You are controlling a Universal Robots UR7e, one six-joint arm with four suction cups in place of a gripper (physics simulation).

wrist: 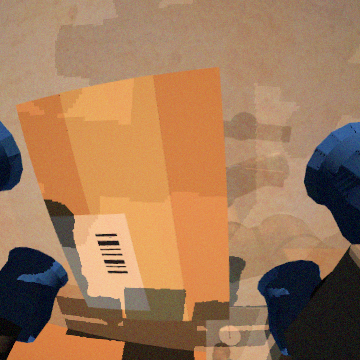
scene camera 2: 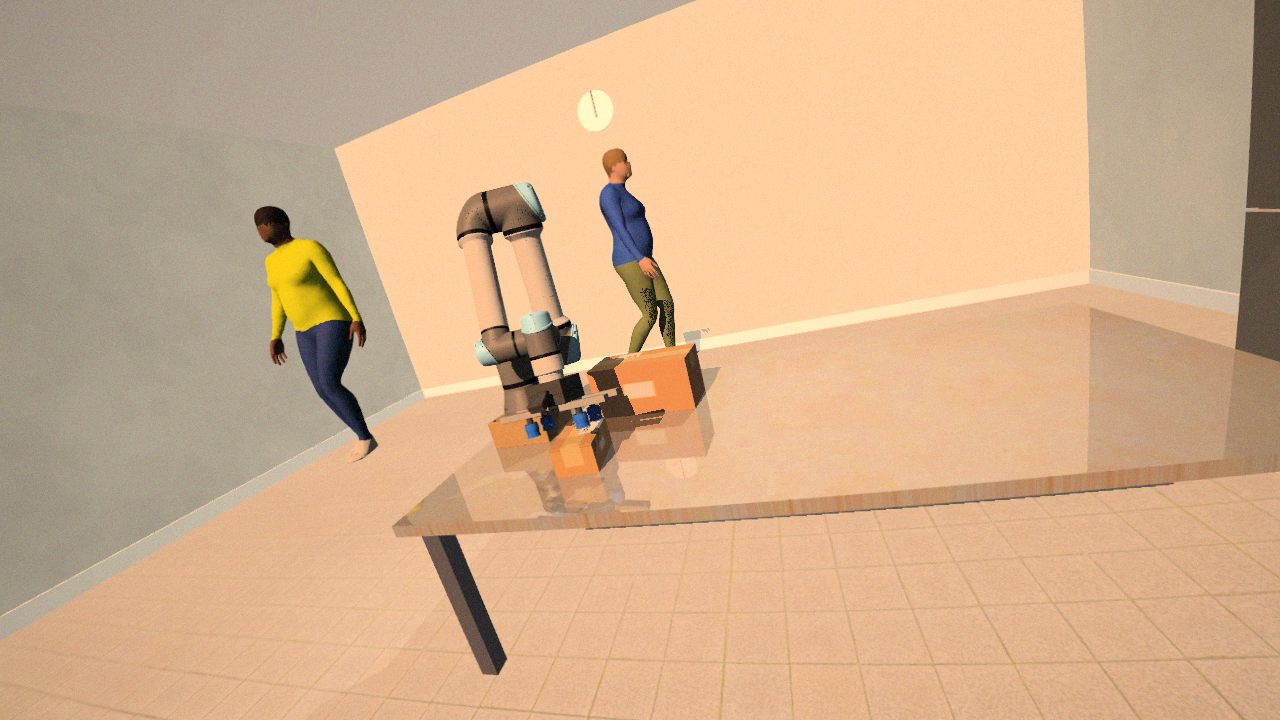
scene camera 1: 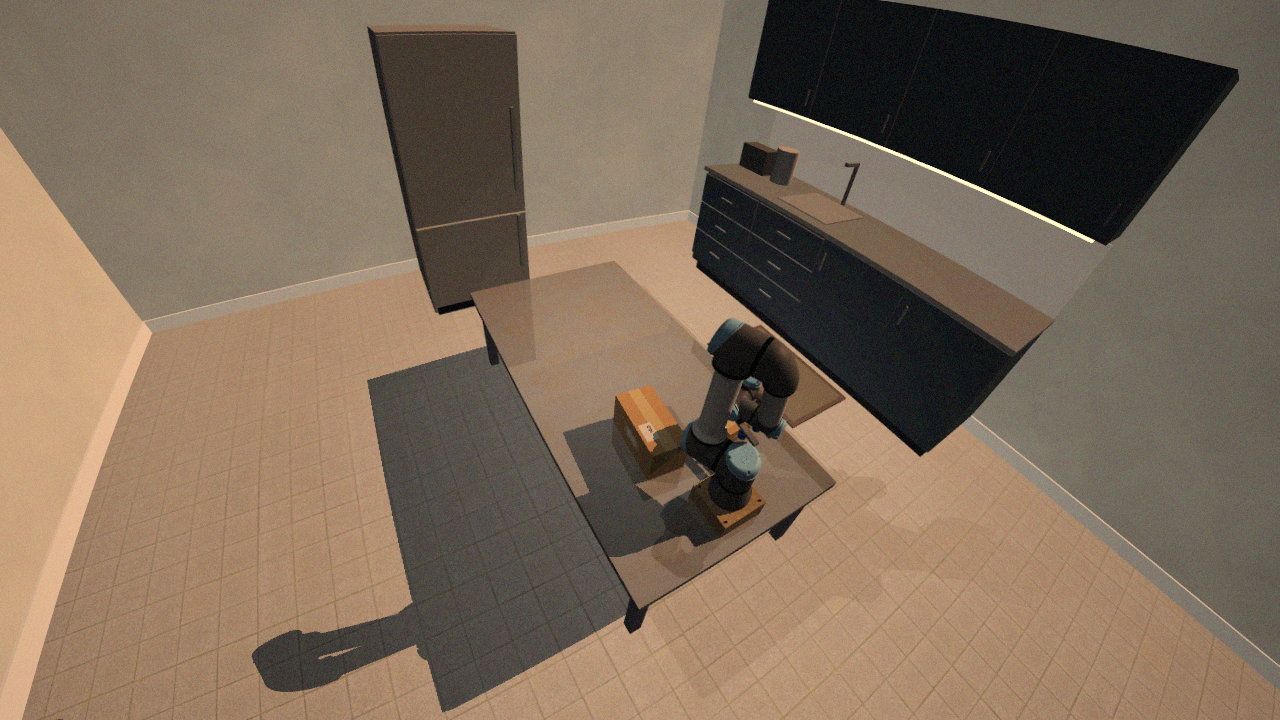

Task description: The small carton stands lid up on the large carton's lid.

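Seen in the pictures: hand, its tool point: [wrist: 160, 232] [scene camera 2: 565, 427]; arm's base, origin of its link: [scene camera 1: 729, 490].
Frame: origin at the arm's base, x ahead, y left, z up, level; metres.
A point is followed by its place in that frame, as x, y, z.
Observation:
The large carton [scene camera 1: 633, 407] {0.439, 0.120, 0.074} [scene camera 2: 666, 386] {0.437, 0.003, -0.002} stands on the table beside the arm, its taped and labelled lid up. The small carton [scene camera 1: 732, 428] {0.206, -0.208, -0.005} [scene camera 2: 574, 454] {0.252, -0.311, -0.025} [wrist: 197, 165] {0.203, -0.270, -0.005} stands on the table on the other side of the arm, apart from the large one. In the wrist view its lid faces up, with a tape strip and a barcode label. The arm hides much of it in scene camera 1. My gripper [scene camera 2: 563, 421] {0.219, -0.248, 0.019} [wrist: 167, 230] {0.219, -0.248, 0.019} is over the small carton, its four blue suction cups pointing down; suction is open and the cups hold nothing. Any small gap at the lid is hard to tell.
The arm's base stands on a wooden block [scene camera 1: 729, 516] {-0.072, 0.063, -0.006} [scene camera 2: 512, 435] {-0.034, -0.085, -0.044} near the end of the table [scene camera 1: 572, 331] {1.119, 0.024, -0.080} [scene camera 2: 895, 402] {0.988, -0.163, -0.080}. A person in yellow [scene camera 2: 304, 277] and a person in blue [scene camera 2: 623, 223] are beyond the table. A fridge [scene camera 1: 456, 134] and a kitchen counter [scene camera 1: 921, 268] stand around it.

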